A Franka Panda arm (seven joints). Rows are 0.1 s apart.
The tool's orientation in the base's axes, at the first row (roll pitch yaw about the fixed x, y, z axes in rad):
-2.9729, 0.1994, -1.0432
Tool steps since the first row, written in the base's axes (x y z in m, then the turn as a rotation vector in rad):
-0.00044, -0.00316, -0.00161, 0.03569, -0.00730, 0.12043
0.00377, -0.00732, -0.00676, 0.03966, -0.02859, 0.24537
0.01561, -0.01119, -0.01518, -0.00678, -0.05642, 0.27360
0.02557, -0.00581, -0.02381, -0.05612, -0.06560, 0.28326
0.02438, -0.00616, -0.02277, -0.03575, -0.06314, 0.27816
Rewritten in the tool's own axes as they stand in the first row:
0.00278, 0.00212, 0.00073, -0.00006, -0.04740, -0.11655
0.00940, 0.00126, 0.00485, -0.00482, -0.06146, -0.24248
0.02019, -0.00583, 0.01256, -0.00976, -0.01276, -0.27898
0.02226, -0.01557, 0.02273, -0.02825, 0.03280, -0.29294
0.02176, -0.01455, 0.02158, -0.01927, 0.01480, -0.28644

